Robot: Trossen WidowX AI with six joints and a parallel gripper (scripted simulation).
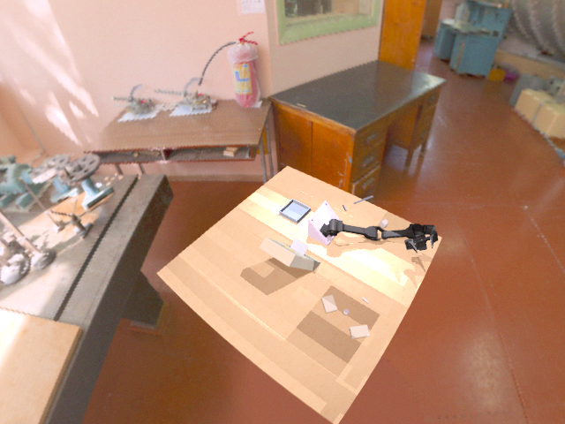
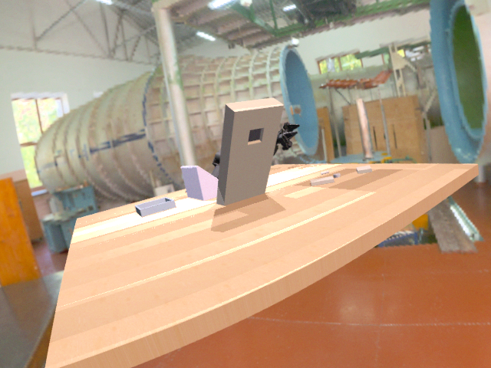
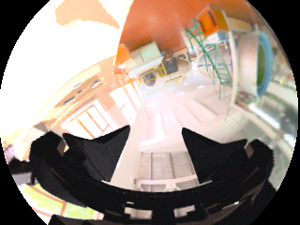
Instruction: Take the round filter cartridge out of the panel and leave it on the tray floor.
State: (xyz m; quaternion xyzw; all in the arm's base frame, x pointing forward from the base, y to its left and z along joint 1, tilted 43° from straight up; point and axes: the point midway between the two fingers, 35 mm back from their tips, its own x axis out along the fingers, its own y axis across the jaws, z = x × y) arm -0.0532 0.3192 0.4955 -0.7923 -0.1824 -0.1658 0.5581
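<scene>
Right now my gripper tip is 37 cm short of the round filter cartridge, 63 cm to the left of it and 3 cm below it. The rest, counted from my gripper tip: grey service panel (33 cm ahead, 62 cm to the right, 4 cm below); shallow blue-grey tray (8 cm behind, 86 cm to the right, 21 cm below).
</scene>
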